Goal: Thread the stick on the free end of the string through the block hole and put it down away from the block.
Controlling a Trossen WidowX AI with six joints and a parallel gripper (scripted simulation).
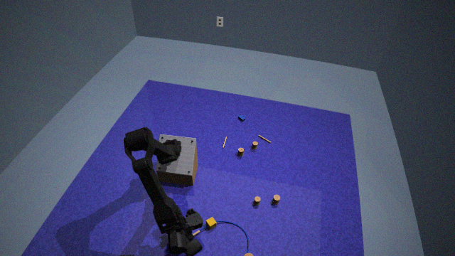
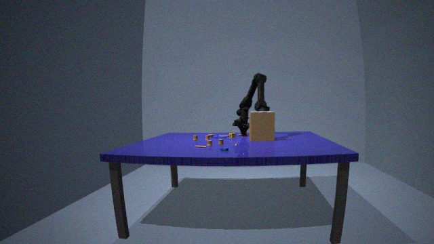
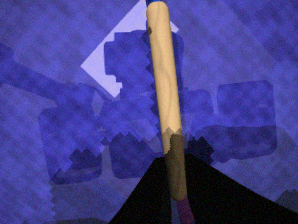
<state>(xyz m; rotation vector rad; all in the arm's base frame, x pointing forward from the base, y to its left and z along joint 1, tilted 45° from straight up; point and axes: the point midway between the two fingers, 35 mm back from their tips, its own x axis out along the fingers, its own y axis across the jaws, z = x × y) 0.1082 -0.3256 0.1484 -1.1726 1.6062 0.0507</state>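
My gripper tip is 3 cm short of the thin wooden stick, 3 cm to the right of it and 1 cm below it. Also, from my gripper tip: red object (2 cm behind, 4 cm to the right, 1 cm above); yellow wooden block (9 cm ahead, 8 cm to the left, 2 cm above); round wooden button (25 cm ahead, 4 cm to the right, 1 cm above).
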